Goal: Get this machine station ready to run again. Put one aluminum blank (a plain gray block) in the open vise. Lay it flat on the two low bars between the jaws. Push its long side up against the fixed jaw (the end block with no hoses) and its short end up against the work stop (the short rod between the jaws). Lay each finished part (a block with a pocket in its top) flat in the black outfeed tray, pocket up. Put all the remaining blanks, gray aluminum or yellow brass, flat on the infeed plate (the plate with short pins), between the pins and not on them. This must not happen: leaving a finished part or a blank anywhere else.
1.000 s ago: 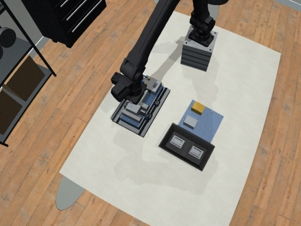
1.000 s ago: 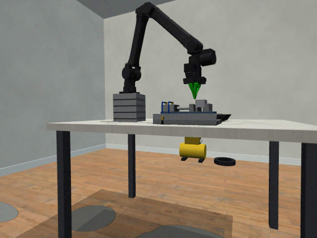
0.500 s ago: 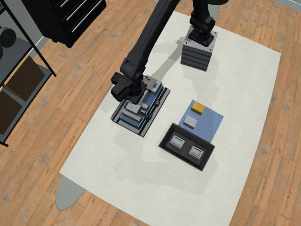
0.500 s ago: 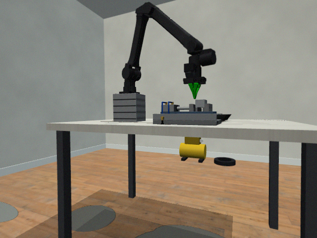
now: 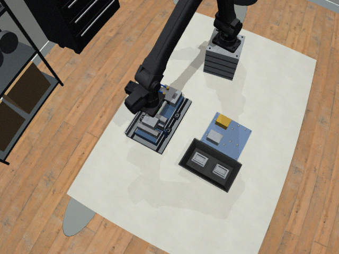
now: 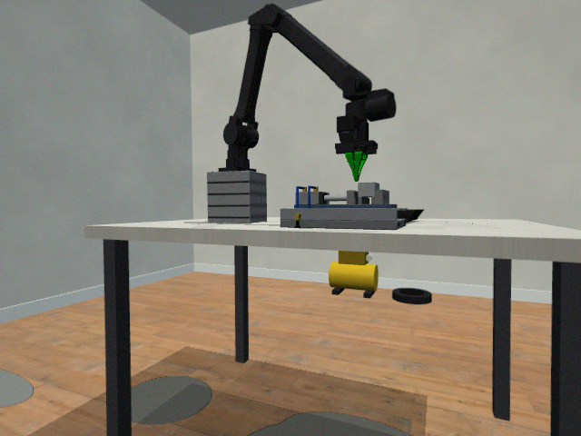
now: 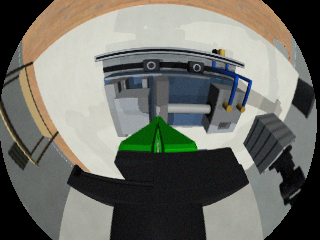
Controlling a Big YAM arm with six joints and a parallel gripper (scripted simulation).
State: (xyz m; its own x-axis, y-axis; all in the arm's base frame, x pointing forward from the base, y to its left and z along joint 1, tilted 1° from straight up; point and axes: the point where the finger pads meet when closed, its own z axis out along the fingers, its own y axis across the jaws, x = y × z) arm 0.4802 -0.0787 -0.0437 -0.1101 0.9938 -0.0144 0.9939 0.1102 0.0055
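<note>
The hose-end block is 13 cm behind my hand, 1 cm to the right of it and 5 cm below it. The rest, counted from my hand: yellow brass blank 18 cm behind, 26 cm to the left, 10 cm below.
</note>
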